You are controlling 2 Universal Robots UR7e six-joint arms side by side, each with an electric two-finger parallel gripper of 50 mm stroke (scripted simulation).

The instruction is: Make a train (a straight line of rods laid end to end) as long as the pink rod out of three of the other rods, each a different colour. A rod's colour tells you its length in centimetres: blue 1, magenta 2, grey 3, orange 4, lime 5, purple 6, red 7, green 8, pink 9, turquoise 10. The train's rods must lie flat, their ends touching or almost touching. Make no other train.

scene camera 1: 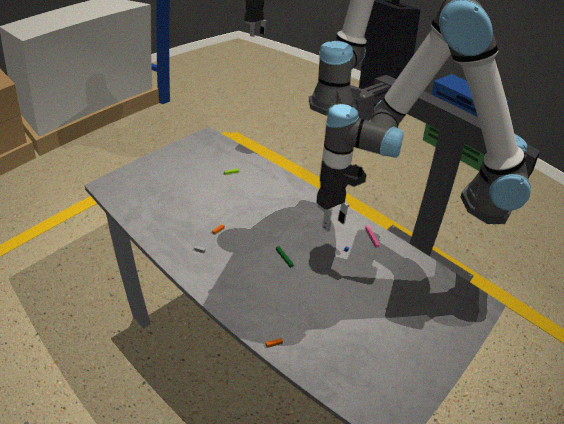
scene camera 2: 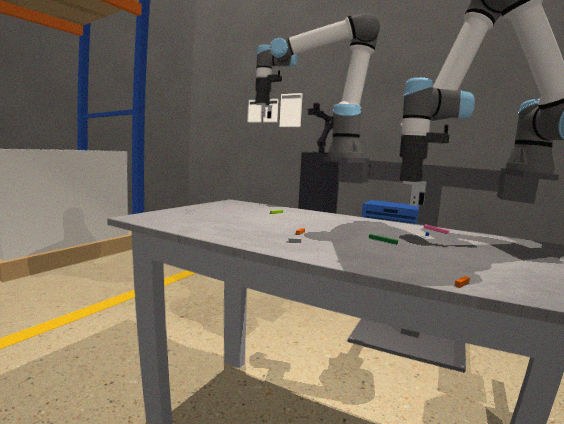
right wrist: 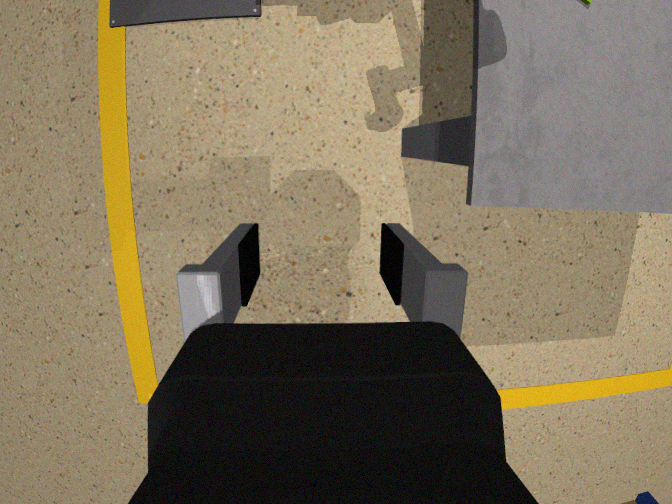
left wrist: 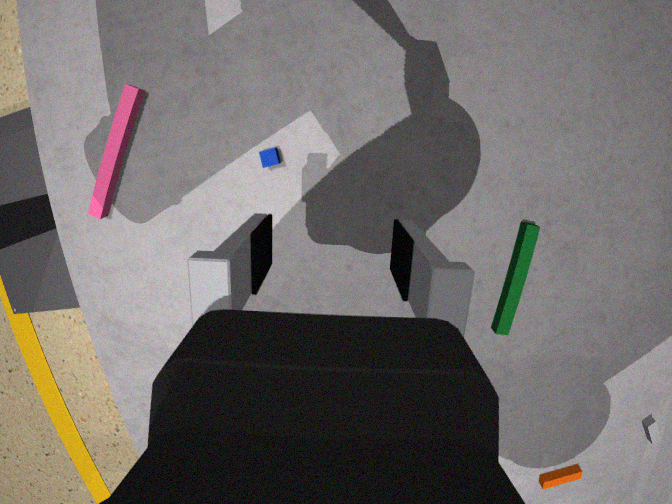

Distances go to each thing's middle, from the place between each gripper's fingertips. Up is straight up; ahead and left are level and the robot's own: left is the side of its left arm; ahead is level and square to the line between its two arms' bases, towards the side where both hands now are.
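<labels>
Relative to my left hand (scene camera 2: 416,204), the green rod (left wrist: 528,233) is 10 cm below, 13 cm ahead and 5 cm to the right; the pink rod (left wrist: 131,98) is 10 cm below, 14 cm behind and 4 cm to the left. By its middle, the green rod is nearer to my left hand than to my right hand.
Relative to my right hand, the green rod is 40 cm below, 43 cm ahead and 77 cm to the left; the pink rod is 40 cm below, 16 cm ahead and 85 cm to the left.
</labels>
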